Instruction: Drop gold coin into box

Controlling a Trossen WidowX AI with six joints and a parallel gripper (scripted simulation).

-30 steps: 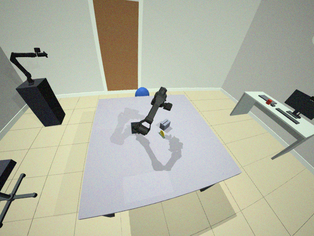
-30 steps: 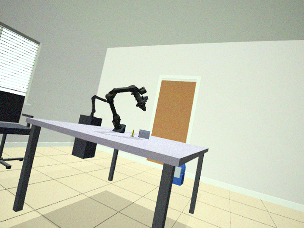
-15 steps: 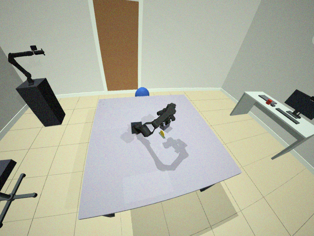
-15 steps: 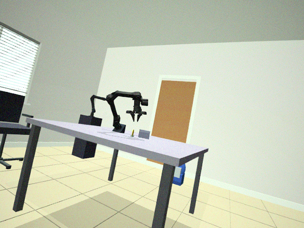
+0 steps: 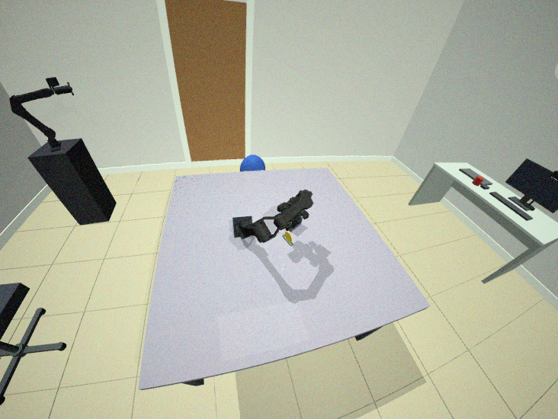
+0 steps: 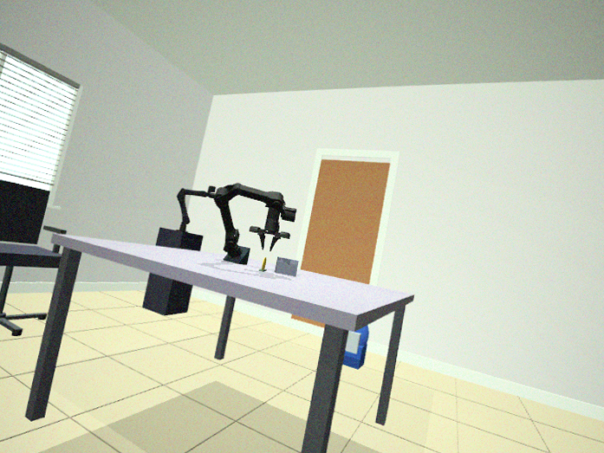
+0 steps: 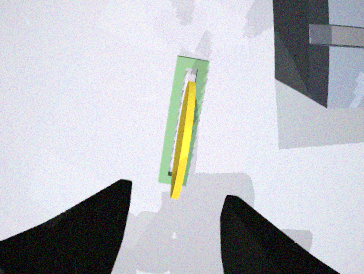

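Now: gripper tip 60 mm above the gold coin.
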